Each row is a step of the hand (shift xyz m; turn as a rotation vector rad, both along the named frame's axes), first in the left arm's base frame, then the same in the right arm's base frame.
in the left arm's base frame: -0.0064 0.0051 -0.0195 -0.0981 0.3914 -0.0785
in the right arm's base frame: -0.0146 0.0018 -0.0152 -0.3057 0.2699 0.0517
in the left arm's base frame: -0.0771 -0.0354 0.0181 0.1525 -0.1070 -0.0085
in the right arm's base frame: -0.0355 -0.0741 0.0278 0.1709 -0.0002 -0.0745
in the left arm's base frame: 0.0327 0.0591 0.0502 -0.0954 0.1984 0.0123
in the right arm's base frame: 0.0130 0.0638 0.0534 -0.1720 0.1074 0.0866
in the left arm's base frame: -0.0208 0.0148 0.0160 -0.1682 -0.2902 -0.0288
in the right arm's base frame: -0.0181 -0.0008 0.0240 0.0076 -0.3317 -0.0572
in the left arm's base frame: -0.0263 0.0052 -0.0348 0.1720 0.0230 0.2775
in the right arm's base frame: -0.0356 -0.0084 -0.0243 0.2213 0.0986 0.2200
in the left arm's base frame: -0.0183 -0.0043 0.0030 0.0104 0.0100 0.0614
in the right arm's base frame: -0.0110 -0.0141 0.0064 0.0249 0.0101 0.0571
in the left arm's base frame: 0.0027 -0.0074 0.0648 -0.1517 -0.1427 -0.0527
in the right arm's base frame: 0.0290 -0.0088 0.0578 -0.0638 -0.1999 -0.0462
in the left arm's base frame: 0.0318 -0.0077 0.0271 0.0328 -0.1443 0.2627
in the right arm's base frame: 0.0384 0.0100 0.0151 0.1934 -0.1168 0.1997
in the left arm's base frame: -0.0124 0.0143 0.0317 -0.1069 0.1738 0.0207
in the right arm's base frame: -0.0057 0.0026 0.0364 -0.1653 0.0801 0.0911
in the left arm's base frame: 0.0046 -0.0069 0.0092 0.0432 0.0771 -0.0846
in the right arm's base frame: 0.0104 -0.0036 0.0056 -0.0361 0.0933 -0.0704
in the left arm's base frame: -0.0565 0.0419 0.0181 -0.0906 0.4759 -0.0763
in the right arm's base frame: -0.0592 0.0010 0.0421 -0.3425 0.3433 0.0733
